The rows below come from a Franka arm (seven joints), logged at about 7 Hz.
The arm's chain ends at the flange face. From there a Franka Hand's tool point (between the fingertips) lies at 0.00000 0.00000 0.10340 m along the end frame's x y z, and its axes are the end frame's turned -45 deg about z.
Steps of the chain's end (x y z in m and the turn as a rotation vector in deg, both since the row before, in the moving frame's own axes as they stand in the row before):
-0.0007 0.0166 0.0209 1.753 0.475 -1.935
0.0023 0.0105 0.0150 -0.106 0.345 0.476
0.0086 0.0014 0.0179 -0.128 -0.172 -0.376
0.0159 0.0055 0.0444 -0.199 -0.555 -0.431
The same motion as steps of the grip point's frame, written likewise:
-0.0094 0.0096 0.0208 0.904 1.575 -1.935
-0.0055 0.0096 0.0150 -0.319 0.169 0.476
0.0047 0.0070 0.0179 0.031 -0.212 -0.376
0.0064 0.0147 0.0444 0.252 -0.533 -0.431

